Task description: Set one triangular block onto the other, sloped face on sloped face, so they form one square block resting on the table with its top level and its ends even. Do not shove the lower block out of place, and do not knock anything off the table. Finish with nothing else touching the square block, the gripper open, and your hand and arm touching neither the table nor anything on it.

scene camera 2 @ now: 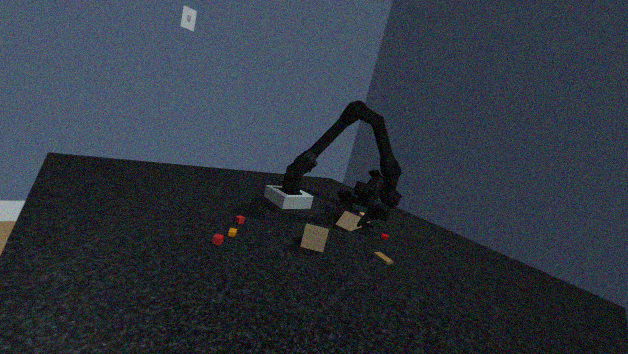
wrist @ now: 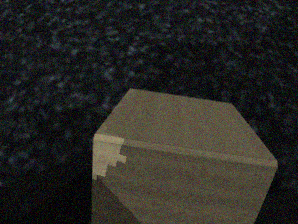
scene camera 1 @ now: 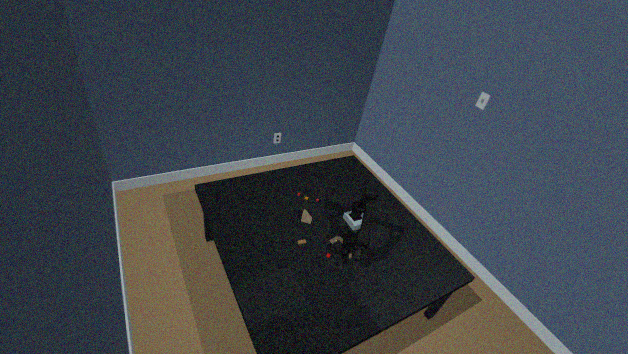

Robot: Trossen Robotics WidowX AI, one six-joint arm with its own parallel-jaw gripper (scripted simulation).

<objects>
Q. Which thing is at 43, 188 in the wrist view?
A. My gripper.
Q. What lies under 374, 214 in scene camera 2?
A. My gripper.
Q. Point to a tan triangular block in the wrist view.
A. At 156, 150
</objects>
